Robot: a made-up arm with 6 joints. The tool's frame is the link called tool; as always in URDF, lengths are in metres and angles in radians. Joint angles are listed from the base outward.
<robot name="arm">
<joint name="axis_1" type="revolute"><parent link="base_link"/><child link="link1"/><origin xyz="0.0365 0.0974 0.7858" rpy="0 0 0"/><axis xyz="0 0 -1"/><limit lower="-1.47" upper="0.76"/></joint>
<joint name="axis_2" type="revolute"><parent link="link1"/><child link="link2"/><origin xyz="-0.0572 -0.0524 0.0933" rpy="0 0 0"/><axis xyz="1 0 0"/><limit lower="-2.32" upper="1.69"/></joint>
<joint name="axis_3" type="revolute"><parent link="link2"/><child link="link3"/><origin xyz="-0.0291 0.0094 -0.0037" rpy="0 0 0"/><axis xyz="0.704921 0.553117 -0.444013"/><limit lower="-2.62" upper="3.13"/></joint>
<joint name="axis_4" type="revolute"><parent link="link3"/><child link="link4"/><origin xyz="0.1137 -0.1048 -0.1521" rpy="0 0 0"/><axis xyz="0.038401 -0.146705 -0.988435"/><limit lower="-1.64" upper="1.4"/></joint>
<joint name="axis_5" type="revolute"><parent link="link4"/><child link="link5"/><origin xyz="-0.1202 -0.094 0.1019" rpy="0 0 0"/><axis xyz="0.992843 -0.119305 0.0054"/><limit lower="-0.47" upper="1.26"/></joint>
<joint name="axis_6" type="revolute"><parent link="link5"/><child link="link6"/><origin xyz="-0.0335 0.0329 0.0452" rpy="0 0 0"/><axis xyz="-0.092 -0.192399 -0.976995"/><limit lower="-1.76" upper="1.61"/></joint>
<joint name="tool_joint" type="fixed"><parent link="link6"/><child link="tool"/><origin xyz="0.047 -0.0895 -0.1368" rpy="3.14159 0 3.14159"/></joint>
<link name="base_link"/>
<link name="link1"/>
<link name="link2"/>
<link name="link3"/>
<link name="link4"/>
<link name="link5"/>
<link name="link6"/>
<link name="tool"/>
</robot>
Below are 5 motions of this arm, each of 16 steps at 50 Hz.
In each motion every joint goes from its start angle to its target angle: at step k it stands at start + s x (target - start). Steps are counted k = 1, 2, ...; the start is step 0. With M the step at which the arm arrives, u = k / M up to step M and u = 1 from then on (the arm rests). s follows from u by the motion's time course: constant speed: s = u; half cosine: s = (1 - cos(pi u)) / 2; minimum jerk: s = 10 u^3 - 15 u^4 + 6 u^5.
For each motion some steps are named. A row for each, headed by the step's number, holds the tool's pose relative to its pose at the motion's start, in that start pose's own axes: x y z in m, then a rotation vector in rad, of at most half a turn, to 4 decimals.
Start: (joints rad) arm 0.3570 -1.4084 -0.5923 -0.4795 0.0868 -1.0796
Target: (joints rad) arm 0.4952 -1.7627 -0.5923 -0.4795 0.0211 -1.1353
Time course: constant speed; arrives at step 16
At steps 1, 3, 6, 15, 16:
1: 0.0026 0.0010 -0.0028 -0.0098 0.0248 -0.0079
3: 0.0076 0.0027 -0.0086 -0.0293 0.0741 -0.0245
6: 0.0147 0.0047 -0.0178 -0.0583 0.1479 -0.0512
15: 0.0326 0.0060 -0.0480 -0.1427 0.3668 -0.1440
16: 0.0342 0.0057 -0.0515 -0.1517 0.3908 -0.1554

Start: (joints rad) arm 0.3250 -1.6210 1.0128 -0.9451 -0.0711 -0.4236
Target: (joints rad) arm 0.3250 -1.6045 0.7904 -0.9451 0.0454 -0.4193
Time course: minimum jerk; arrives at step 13
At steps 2, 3, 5, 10, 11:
2: 0.0000 -0.0008 -0.0016 0.0017 0.0018 -0.0020
3: 0.0000 -0.0023 -0.0047 0.0052 0.0053 -0.0058
5: -0.0003 -0.0077 -0.0162 0.0177 0.0184 -0.0198
10: -0.0031 -0.0215 -0.0518 0.0548 0.0594 -0.0614
11: -0.0034 -0.0225 -0.0550 0.0581 0.0632 -0.0650

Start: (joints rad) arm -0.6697 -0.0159 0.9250 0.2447 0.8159 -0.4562
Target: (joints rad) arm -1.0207 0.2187 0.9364 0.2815 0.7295 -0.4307
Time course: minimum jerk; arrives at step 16
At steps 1, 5, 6, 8, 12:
1: 0.0000 0.0000 0.0000 -0.0001 0.0009 0.0001
5: -0.0025 -0.0006 -0.0021 -0.0091 0.0743 0.0101
6: -0.0036 -0.0007 -0.0032 -0.0133 0.1138 0.0161
8: -0.0060 -0.0009 -0.0063 -0.0209 0.2078 0.0315
12: -0.0091 -0.0001 -0.0131 -0.0274 0.3753 0.0635

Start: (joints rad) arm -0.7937 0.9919 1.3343 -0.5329 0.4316 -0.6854
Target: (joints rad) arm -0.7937 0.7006 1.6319 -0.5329 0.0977 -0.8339
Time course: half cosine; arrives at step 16
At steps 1, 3, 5, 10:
1: 0.0004 0.0001 0.0001 0.0027 0.0012 0.0007
3: 0.0035 0.0006 0.0010 0.0236 0.0109 0.0063
5: 0.0091 0.0017 0.0028 0.0616 0.0293 0.0169
10: 0.0269 0.0052 0.0099 0.1835 0.0960 0.0553

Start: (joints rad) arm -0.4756 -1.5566 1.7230 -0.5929 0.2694 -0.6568
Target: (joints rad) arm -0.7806 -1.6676 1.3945 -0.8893 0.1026 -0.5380
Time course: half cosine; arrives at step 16
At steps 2, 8, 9, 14, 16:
2: -0.0018 -0.0064 -0.0060 0.0189 0.0192 -0.0183
8: -0.0400 -0.0736 -0.0857 0.2638 0.2399 -0.2357
9: -0.0519 -0.0846 -0.1038 0.3191 0.2832 -0.2806
14: -0.1062 -0.1135 -0.1727 0.5355 0.4343 -0.4453
16: -0.1127 -0.1153 -0.1799 0.5590 0.4491 -0.4622

